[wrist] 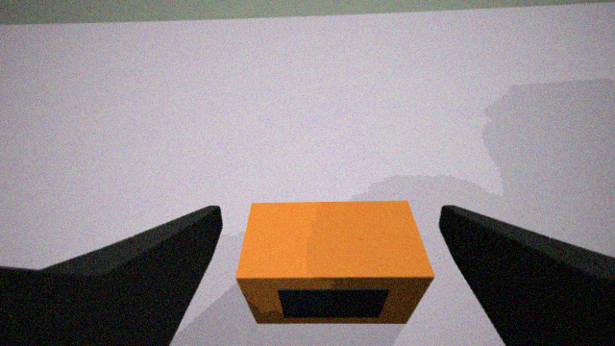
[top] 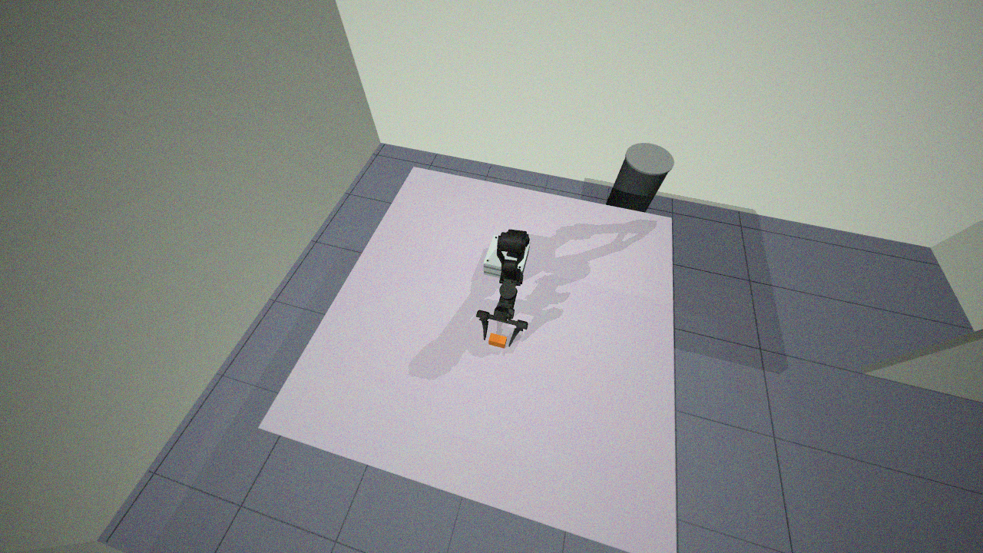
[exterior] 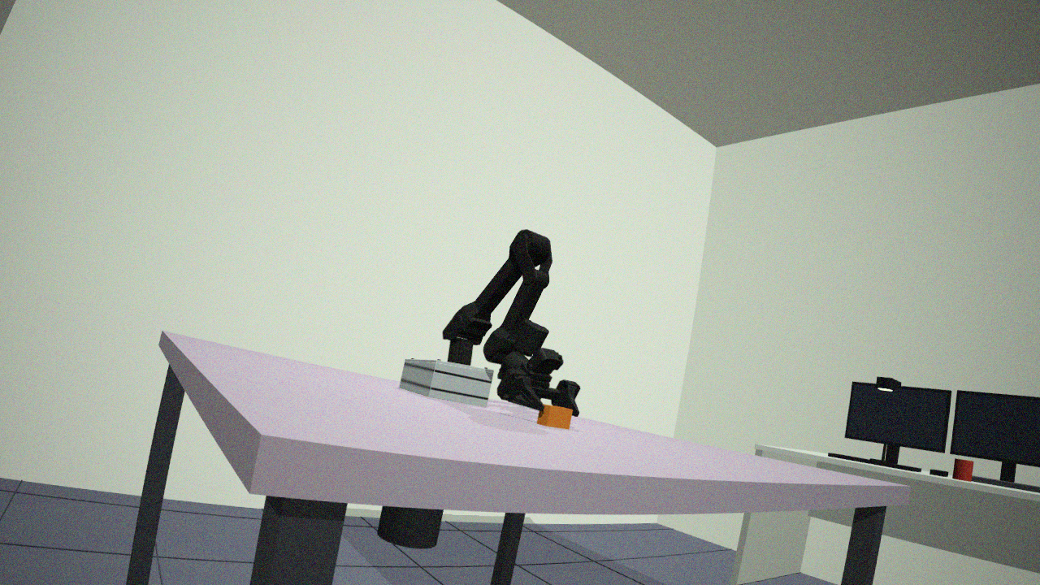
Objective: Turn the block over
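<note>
Now: gripper tip 20 mm past the orange block and 10 mm above it.
</note>
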